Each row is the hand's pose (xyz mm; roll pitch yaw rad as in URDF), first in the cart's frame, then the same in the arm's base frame.
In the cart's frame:
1: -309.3 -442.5 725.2 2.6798 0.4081 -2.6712
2: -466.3 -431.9 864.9 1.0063 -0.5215 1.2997
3: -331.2 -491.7 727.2 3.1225 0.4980 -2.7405
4: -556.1 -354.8 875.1 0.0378 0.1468 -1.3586
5: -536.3 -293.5 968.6 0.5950 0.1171 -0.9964
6: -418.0 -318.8 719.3 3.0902 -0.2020 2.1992
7: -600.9 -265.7 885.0 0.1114 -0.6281 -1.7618
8: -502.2 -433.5 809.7 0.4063 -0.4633 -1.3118
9: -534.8 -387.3 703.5 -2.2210 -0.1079 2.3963
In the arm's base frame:
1: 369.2 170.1 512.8 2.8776 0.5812 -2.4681
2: 183.1 168.4 610.9 0.7255 -0.5040 1.5468
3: 352.5 118.8 512.8 -2.9644 0.6815 -2.5220
4: 86.2 235.2 594.8 0.2543 0.0300 -1.2308
5: 76.8 302.0 686.1 0.7568 -0.0673 -0.8837
6: 253.2 280.3 473.5 2.9390 -0.0082 2.3238
7: 31.6 318.9 588.1 0.4145 -0.6262 -1.8320
8: 161.8 160.5 549.1 0.6582 -0.5748 -1.3288
9: 151.1 198.5 435.4 -2.3324 0.1106 2.5048

